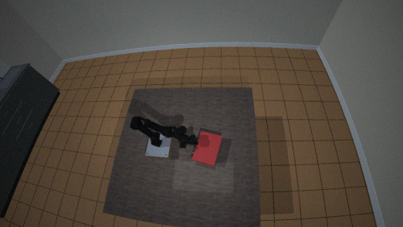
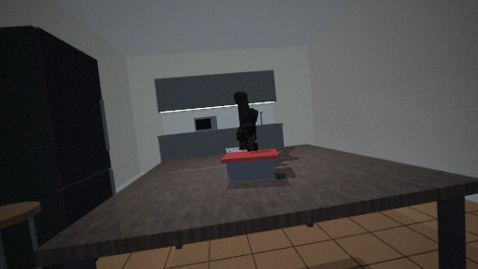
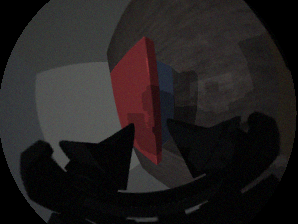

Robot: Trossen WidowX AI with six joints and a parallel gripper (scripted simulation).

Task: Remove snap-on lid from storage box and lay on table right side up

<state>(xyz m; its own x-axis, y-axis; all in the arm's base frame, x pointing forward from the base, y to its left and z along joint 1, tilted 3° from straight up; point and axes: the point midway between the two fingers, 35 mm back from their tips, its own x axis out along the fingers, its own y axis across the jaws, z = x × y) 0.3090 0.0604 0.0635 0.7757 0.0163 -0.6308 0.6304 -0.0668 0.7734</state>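
Now: the red lid 9 cm ahead of my gripper tip and 1 cm below it. From my gripper tip the other things lie so: storage box: 9 cm ahead, 6 cm below.
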